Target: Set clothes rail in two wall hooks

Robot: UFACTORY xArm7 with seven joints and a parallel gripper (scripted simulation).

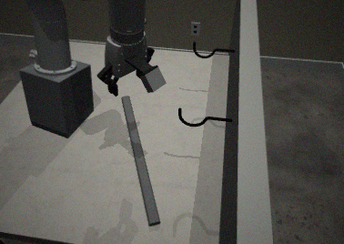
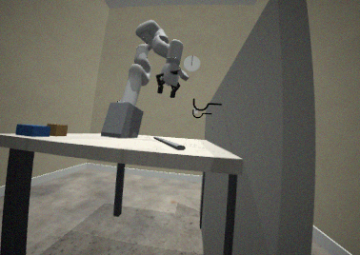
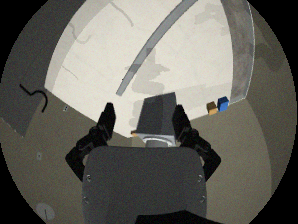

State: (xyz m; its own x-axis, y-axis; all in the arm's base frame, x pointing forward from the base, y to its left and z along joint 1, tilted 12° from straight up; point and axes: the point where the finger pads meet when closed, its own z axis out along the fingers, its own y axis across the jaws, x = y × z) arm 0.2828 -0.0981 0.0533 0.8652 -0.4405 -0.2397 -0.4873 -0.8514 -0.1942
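Now: the clothes rail 250 mm below my hand, 20 mm to the right of it and 10 mm ahead of it. The rest, counted from my hand: wall panel 470 mm below, 290 mm ahead, 150 mm to the left; then brown block 420 mm behind, 230 mm to the right, 230 mm below; then blue block 420 mm behind, 310 mm to the right, 240 mm below.
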